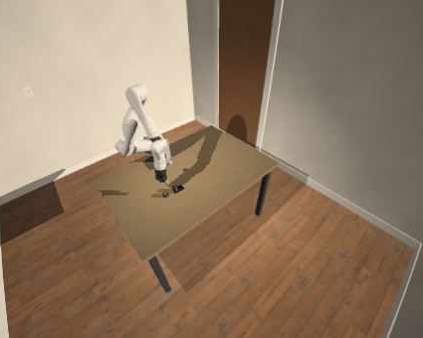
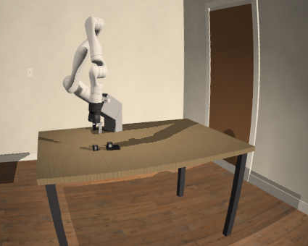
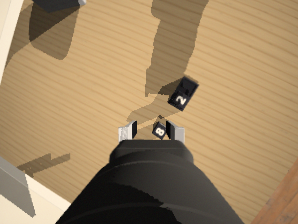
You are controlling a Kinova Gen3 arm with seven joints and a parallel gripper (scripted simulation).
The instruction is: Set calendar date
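My hand is 110 mm above the dark tray, 70 mm to the right of it and 60 mm short of it. Also, from my hand: dark cube (110 mm below, 30 mm to the right, 10 mm ahead).
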